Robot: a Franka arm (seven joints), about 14 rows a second.
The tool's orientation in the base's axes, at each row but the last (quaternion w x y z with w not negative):
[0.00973, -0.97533, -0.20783, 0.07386]
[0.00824, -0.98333, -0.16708, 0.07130]
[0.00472, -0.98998, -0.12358, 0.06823]
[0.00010, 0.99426, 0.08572, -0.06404]
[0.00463, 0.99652, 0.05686, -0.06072]
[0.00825, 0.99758, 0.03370, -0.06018]
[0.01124, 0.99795, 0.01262, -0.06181]
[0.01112, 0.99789, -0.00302, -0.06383]
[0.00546, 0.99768, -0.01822, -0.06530]
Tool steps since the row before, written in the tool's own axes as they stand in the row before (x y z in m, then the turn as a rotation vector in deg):
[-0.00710, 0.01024, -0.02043, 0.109, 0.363, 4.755]
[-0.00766, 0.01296, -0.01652, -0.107, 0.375, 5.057]
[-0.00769, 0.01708, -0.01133, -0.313, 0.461, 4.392]
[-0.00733, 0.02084, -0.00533, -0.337, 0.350, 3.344]
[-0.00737, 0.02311, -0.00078, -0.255, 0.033, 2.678]
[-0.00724, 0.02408, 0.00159, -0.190, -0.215, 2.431]
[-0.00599, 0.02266, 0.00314, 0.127, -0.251, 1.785]
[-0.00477, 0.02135, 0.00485, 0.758, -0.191, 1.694]
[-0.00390, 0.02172, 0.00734, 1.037, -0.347, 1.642]
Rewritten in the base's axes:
[0.00075, -0.01200, 0.02069, -0.459, -0.343, -4.736]
[-0.00055, -0.01463, 0.01688, -0.700, -0.428, -5.005]
[-0.00167, -0.01836, 0.01181, -0.786, -0.557, -4.321]
[-0.00293, -0.02172, 0.00600, -0.695, -0.440, -3.277]
[-0.00454, -0.02378, 0.00172, -0.570, -0.105, -2.627]
[-0.00572, -0.02453, -0.00041, -0.493, 0.152, -2.393]
[-0.00573, -0.02286, -0.00190, -0.100, 0.211, -1.792]
[-0.00545, -0.02141, -0.00372, 0.537, 0.148, -1.781]
[-0.00560, -0.02162, -0.00648, 0.826, 0.294, -1.767]

